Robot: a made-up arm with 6 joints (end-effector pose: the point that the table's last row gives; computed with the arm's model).
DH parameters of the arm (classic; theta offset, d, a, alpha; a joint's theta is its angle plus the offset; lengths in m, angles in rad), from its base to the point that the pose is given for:
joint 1: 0 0.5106 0.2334 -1.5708
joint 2: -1.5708 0 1.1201 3.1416
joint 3: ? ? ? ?
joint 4: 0 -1.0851 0 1.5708
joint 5: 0 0 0 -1.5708
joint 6: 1.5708 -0.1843 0 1.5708
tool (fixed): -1.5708 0 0 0
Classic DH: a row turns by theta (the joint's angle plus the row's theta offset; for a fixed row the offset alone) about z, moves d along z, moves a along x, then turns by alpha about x.
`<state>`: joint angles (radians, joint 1 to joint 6).
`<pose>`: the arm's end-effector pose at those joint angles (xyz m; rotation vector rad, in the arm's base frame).
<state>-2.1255 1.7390 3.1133 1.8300 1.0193 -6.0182</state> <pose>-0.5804 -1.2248 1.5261 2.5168 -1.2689 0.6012</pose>
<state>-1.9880 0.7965 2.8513 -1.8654 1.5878 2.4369</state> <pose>-0.3000 -0.2417 2.1526 0.2793 1.6852 2.5695</pose>
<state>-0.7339 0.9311 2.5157 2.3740 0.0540 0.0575</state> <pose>0.6400 -0.5679 2.4447 2.2511 -0.0137 2.1551</pose>
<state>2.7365 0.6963 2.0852 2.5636 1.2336 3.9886</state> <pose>-0.9939 0.3228 2.5189 -0.3433 1.0937 -2.8502</pose>
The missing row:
joint 3: 0 0 0.2661 -1.5708
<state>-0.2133 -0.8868 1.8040 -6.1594 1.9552 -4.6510</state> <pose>-1.6952 0.3887 1.2689 -0.9487 1.2446 1.1500</pose>
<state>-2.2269 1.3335 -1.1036 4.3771 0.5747 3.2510</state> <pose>-0.3973 -0.3610 -0.2067 1.3526 1.6159 0.4755</pose>
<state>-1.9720 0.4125 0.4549 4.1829 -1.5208 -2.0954</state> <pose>-0.5413 -1.6828 1.9419 -2.6175 0.3881 -0.8471</pose>
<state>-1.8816 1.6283 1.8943 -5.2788 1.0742 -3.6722</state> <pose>-0.6009 -2.3178 1.0952 1.7233 -1.0451 0.1927</pose>
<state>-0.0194 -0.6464 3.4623 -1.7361 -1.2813 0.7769</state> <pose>-0.8406 0.1906 0.3005 1.9420 2.0185 -0.1846</pose>
